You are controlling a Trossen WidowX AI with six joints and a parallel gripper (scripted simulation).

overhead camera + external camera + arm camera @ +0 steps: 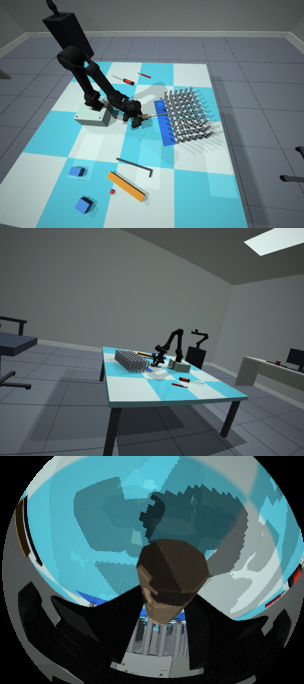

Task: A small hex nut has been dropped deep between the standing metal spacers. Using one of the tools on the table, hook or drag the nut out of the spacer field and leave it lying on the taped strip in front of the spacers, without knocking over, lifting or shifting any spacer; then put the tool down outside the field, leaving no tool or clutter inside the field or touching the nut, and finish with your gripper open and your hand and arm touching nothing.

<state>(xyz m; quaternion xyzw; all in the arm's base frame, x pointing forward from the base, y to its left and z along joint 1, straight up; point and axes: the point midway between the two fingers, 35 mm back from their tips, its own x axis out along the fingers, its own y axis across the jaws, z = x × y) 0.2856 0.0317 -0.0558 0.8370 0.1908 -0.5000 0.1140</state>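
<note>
The wooden-handled tool is 9 cm ahead of my gripper tip and 4 cm to the left of it. Also, from my gripper tip: blue taped strip: 15 cm ahead, 3 cm to the left, 1 cm below; small red cube: 46 cm to the right, 1 cm behind; orange flat bar: 41 cm to the right, 5 cm ahead, 1 cm above.
</note>
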